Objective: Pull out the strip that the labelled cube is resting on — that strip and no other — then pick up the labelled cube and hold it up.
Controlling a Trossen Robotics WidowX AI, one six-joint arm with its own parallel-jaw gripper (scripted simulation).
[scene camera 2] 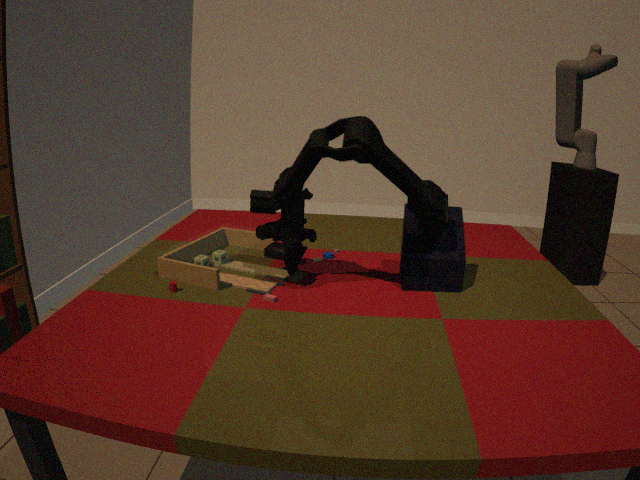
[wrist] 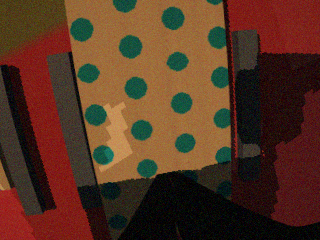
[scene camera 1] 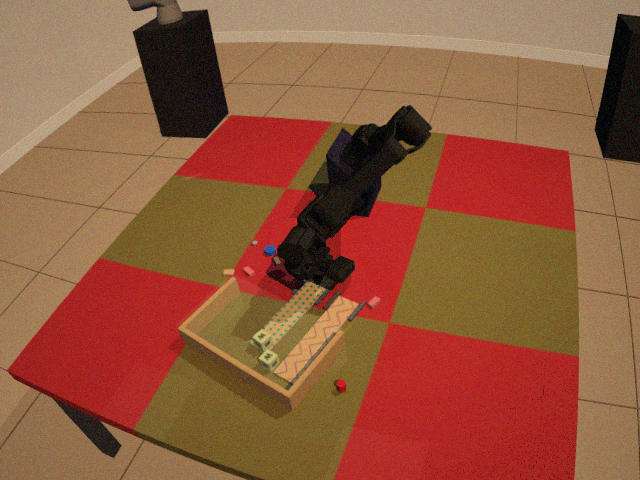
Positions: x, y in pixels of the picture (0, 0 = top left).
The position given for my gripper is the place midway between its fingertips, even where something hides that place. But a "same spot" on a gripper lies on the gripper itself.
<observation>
my gripper: scene camera 2 291, 274; wrist; scene camera 1
dotted strip: scene camera 2; wrist 153, 89; scene camera 1
same spot on dotted strip: [scene camera 2: 259, 270] = [scene camera 1: 299, 306]
same spot on my gripper: [wrist: 173, 199] = [scene camera 1: 315, 280]
</observation>
